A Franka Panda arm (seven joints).
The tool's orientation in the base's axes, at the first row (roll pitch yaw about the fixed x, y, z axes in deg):
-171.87 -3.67 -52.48
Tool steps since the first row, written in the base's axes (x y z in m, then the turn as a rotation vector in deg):
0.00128 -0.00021 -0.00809 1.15 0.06 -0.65
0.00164 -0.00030 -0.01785 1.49 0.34 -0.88
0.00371 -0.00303 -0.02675 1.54 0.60 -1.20
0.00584 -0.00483 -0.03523 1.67 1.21 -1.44
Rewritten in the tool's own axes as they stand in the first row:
0.00043 0.00027 0.00818 0.61 -0.84 0.82
0.00009 0.00142 0.01787 0.58 -1.24 1.11
0.00294 0.00273 0.02688 0.38 -1.40 1.44
0.00512 0.00337 0.03551 -0.03 -1.84 1.72

